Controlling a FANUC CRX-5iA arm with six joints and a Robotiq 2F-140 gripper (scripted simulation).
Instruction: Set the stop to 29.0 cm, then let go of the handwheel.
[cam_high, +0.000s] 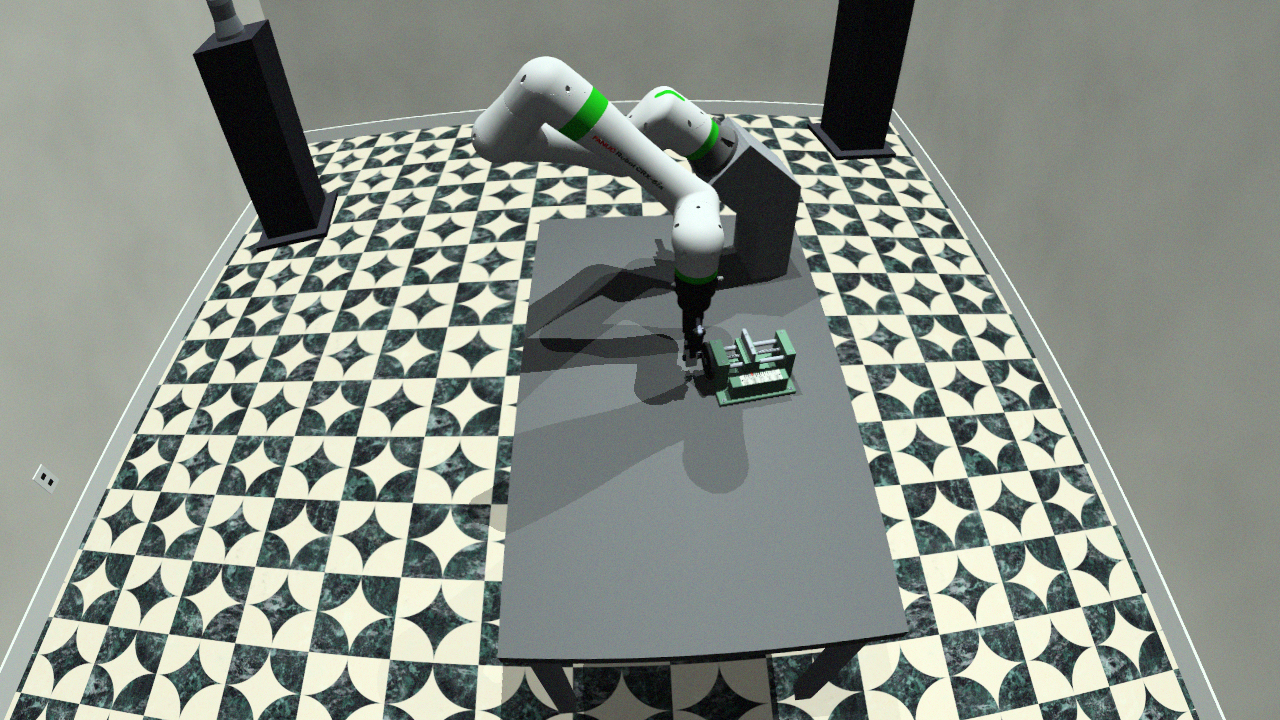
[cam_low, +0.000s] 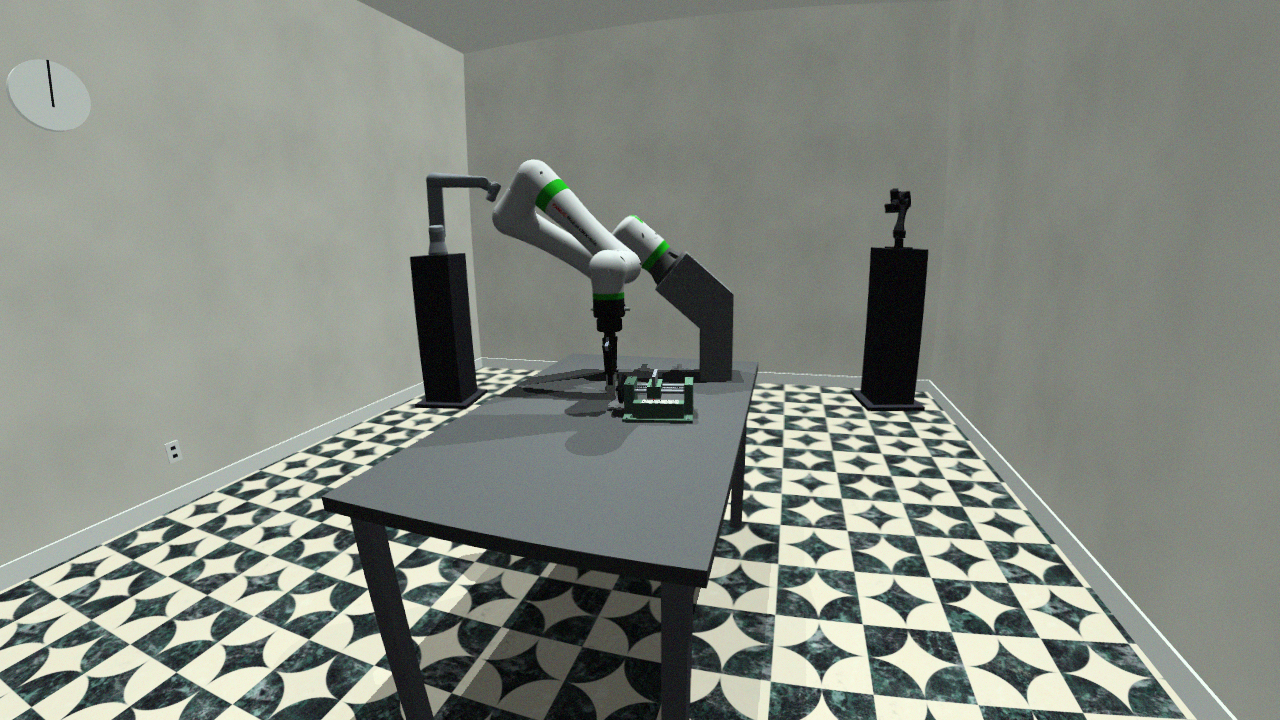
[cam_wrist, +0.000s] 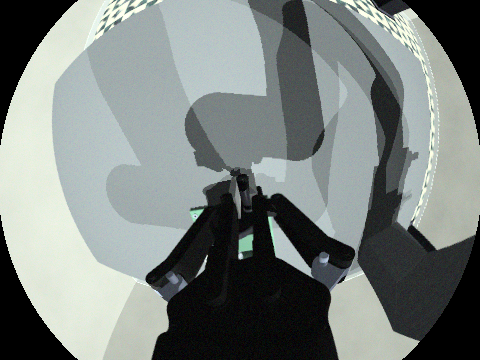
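My gripper is now 20 mm to the right of the black handwheel, 10 mm short of it and 10 mm above it. The rest, counted from my hand: green stop fixture (130 mm to the left, 40 mm ahead, 10 mm above).
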